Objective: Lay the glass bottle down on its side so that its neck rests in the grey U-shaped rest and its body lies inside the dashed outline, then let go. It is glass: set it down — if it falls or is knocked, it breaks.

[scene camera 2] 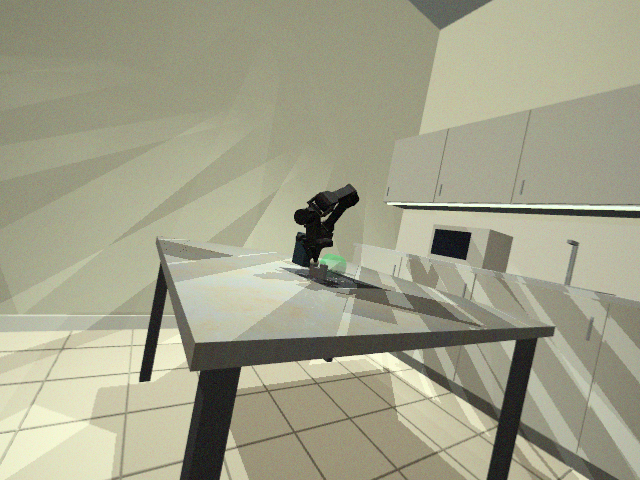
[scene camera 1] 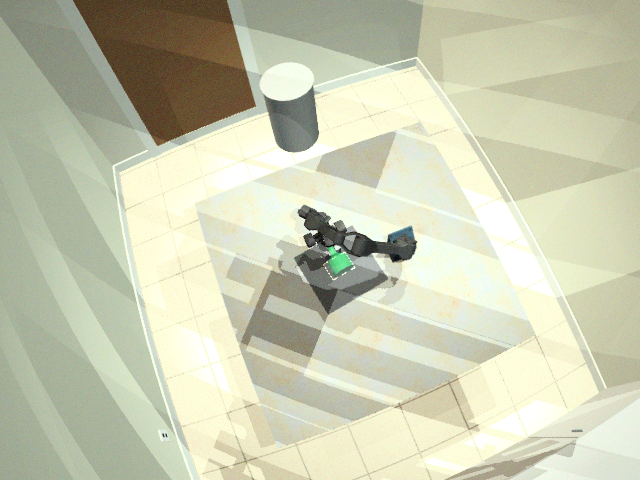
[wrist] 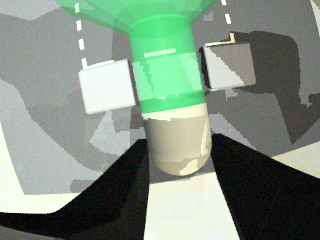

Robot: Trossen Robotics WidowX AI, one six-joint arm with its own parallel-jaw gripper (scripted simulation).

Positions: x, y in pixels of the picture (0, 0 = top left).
Labels:
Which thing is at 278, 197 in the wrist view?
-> The gripper.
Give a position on a dark grey mat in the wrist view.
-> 59, 148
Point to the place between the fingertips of the gripper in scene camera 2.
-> At 313, 261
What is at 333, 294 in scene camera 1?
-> A dark grey mat.

